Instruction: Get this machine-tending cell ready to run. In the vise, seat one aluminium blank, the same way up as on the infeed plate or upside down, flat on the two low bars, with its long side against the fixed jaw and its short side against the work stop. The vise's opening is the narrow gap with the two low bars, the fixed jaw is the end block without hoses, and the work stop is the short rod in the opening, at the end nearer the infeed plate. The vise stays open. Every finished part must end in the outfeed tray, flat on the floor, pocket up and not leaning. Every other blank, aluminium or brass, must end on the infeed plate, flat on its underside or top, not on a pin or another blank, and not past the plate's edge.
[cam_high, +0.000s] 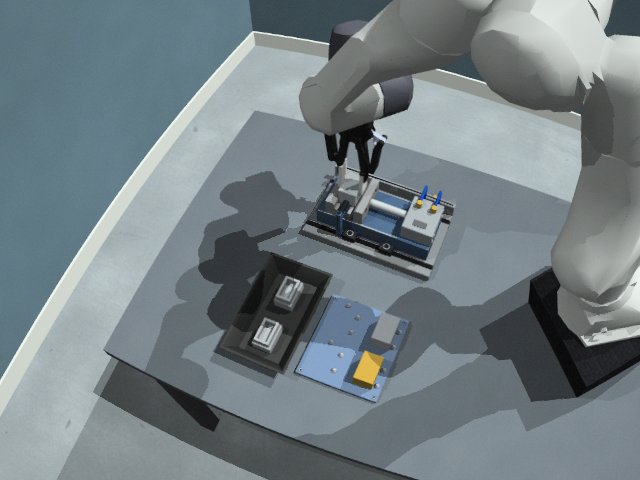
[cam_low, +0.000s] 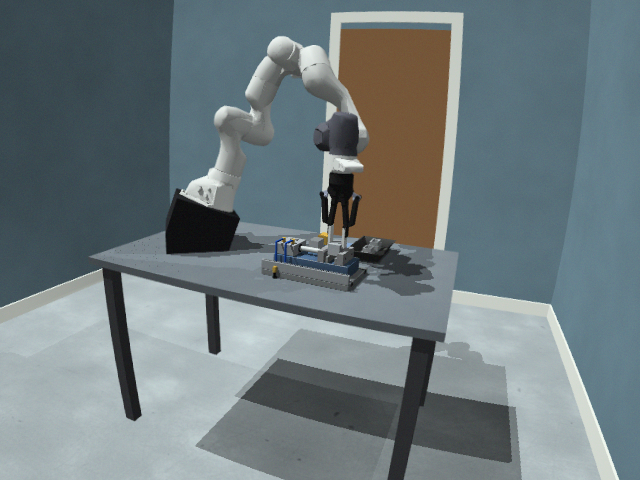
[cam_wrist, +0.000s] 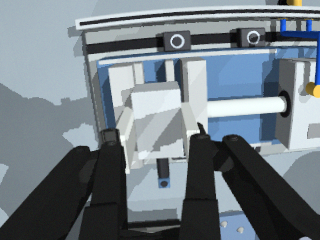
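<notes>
My gripper is now 60 mm above the fixed jaw and 30 mm short of it. From my hand the other things lie so: vise: 100 mm below, 70 mm behind, 20 mm to the left; vise hose block: 160 mm behind, 60 mm below, 40 mm to the left; moving jaw: 60 mm below, 30 mm behind, 10 mm to the left.
</notes>
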